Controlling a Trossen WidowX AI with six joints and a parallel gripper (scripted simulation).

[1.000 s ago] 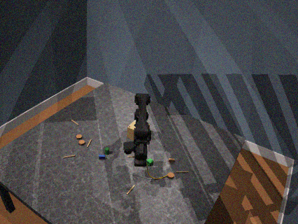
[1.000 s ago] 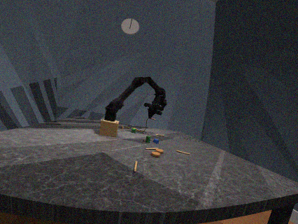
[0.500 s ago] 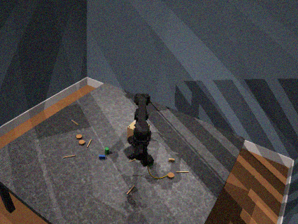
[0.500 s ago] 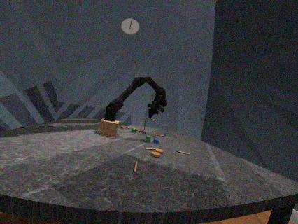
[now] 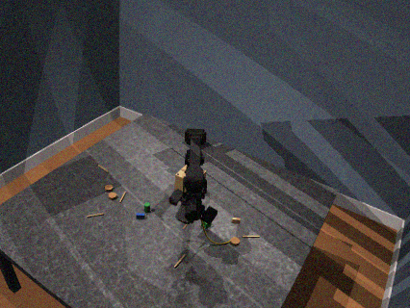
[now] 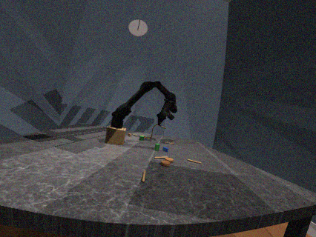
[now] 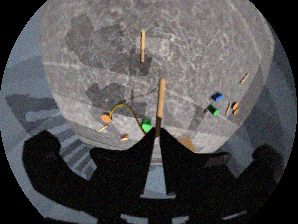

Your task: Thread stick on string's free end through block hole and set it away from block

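Right now the green block is 120 mm below my gripper tip and 120 mm behind it. The rest, counted from my gripper tip: round wooden button 150 mm to the left, 130 mm below, 120 mm behind; small wooden piece 230 mm behind, 130 mm below, 80 mm to the left; thin wooden stick 10 mm ahead.
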